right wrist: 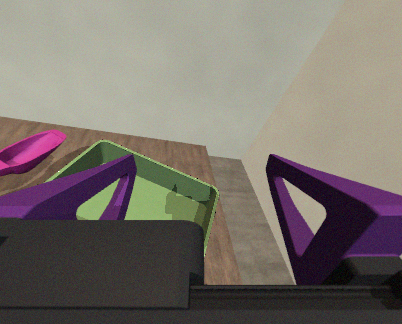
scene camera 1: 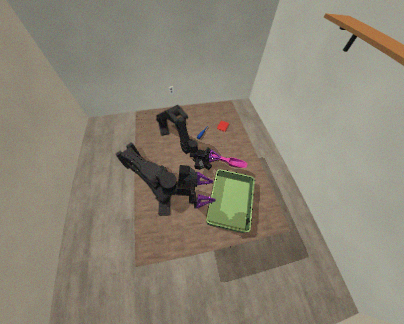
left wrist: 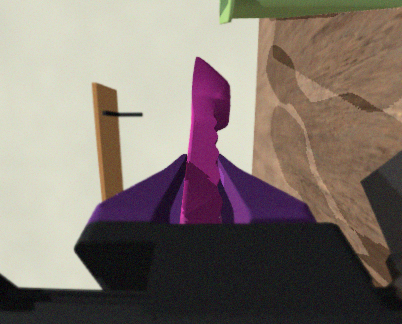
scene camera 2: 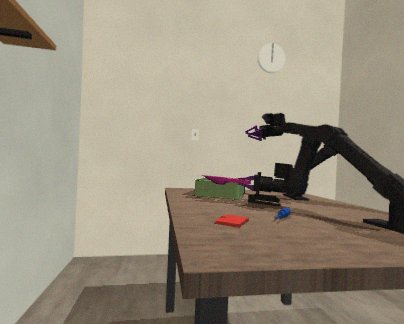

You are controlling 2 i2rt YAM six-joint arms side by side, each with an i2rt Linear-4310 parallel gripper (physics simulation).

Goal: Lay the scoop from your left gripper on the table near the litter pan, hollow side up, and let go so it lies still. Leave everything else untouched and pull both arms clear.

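Frame: origin at the left arm's base, x ahead, y left, z up, level; metres.
Seen in the pictures: left gripper, between the fingertips: (scene camera 1: pixel 220 157) (left wrist: pixel 201 162) (scene camera 2: pixel 237 180); right gripper, between the fingertips: (right wrist: pixel 201 161) (scene camera 1: pixel 214 190) (scene camera 2: pixel 246 133); left arm's base, origin of its link: (scene camera 1: pixel 163 126) (scene camera 2: pixel 402 230); right arm's base, origin of its link: (scene camera 1: pixel 165 199) (scene camera 2: pixel 295 197).
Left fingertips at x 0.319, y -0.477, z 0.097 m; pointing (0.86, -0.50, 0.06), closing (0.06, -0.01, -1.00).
Pixels of each thing's top centre, then the offset from my left fingertips to it. Level surfaces: height alone.
- pink scoop, centre of its top: (left wrist: pixel 188 116) (scene camera 2: pixel 225 176) (scene camera 1: pixel 229 159) dx +0.046, dy -0.036, dz +0.015 m
- table, height of its surface: dz -0.097 m
- green litter pan, centre of its top: (right wrist: pixel 138 197) (scene camera 2: pixel 222 179) (scene camera 1: pixel 232 198) dx -0.024, dy -0.273, dz -0.014 m
- stapler, centre of its top: (scene camera 2: pixel 264 194) dx -0.111, dy +0.046, dz -0.057 m
- blue screwdriver-like tool, centre of its top: (scene camera 2: pixel 281 210) (scene camera 1: pixel 202 130) dx -0.024, dy +0.319, dz -0.070 m
- flat red block, centre of its top: (scene camera 2: pixel 232 217) (scene camera 1: pixel 223 125) dx +0.161, dy +0.348, dz -0.083 m
A pink scoop (scene camera 1: pixel 236 163) (scene camera 2: pixel 222 180) (left wrist: pixel 205 110) (right wrist: pixel 35 147) is held above the table (scene camera 1: pixel 165 245) (scene camera 2: pixel 225 250), about level with the pan's rim. Its hollow faces up in the right wrist view. My left gripper (scene camera 1: pixel 218 156) (scene camera 2: pixel 246 180) (left wrist: pixel 201 162) is shut on the scoop's handle. The green litter pan (scene camera 1: pixel 234 200) (scene camera 2: pixel 220 190) (left wrist: pixel 300 7) (right wrist: pixel 165 181) stands on the table, below the scoop in scene camera 1; the scoop is outside it. My right gripper (scene camera 1: pixel 214 191) (scene camera 2: pixel 247 132) (right wrist: pixel 201 161) is open and empty, raised beside the pan's left edge in scene camera 1.
A black object like a stapler (scene camera 2: pixel 264 199) lies under the left gripper, mostly hidden in scene camera 1. A blue screwdriver-like tool (scene camera 1: pixel 202 133) (scene camera 2: pixel 284 213) and a flat red block (scene camera 1: pixel 223 126) (scene camera 2: pixel 232 220) lie farther up in scene camera 1. A wooden shelf (scene camera 1: pixel 370 37) (left wrist: pixel 107 145) is on the wall.
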